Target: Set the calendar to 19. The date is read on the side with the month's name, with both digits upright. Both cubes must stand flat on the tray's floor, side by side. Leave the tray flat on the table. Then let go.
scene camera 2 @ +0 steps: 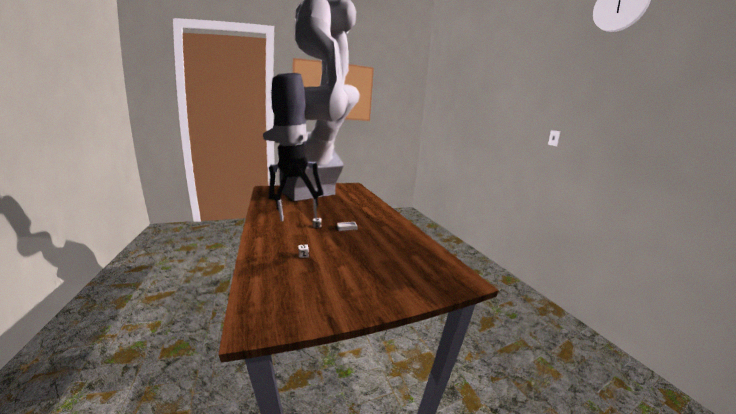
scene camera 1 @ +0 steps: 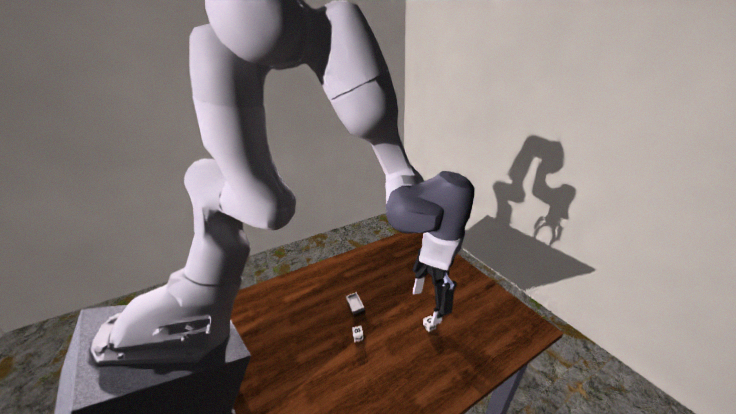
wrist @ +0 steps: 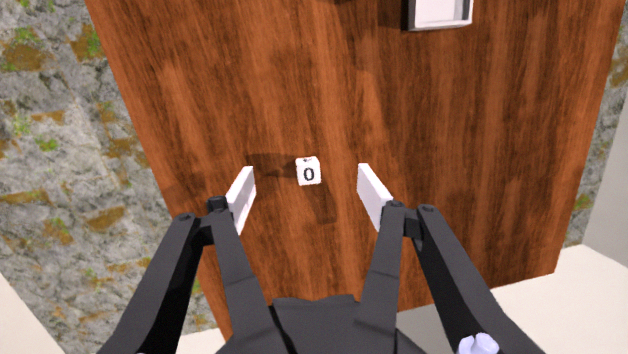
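Note:
The white tray (scene camera 1: pixel 357 311) (scene camera 2: pixel 346 229) (wrist: pixel 440 27) lies on the table with no cube in it; no month name is readable. One white cube (scene camera 1: pixel 429 323) (scene camera 2: pixel 303 251) (wrist: pixel 308 172) sits on the table farther from the robot base. In the wrist view it shows a 0 upright; its other digits are hard to read. The second cube (scene camera 1: pixel 357 334) (scene camera 2: pixel 317 222) sits beside the tray, with what looks like a sideways 8 on top in scene camera 1. My gripper (scene camera 1: pixel 428 302) (scene camera 2: pixel 298 217) (wrist: pixel 306 178) is open and empty, pointing down above the table, with the farther cube between its fingers in the wrist view.
The wooden table (scene camera 1: pixel 308 381) (scene camera 2: pixel 360 288) (wrist: pixel 475 150) holds the tray and both cubes. The robot's grey pedestal (scene camera 1: pixel 164 391) (scene camera 2: pixel 329 180) stands at one table end. Walls stand beyond the table.

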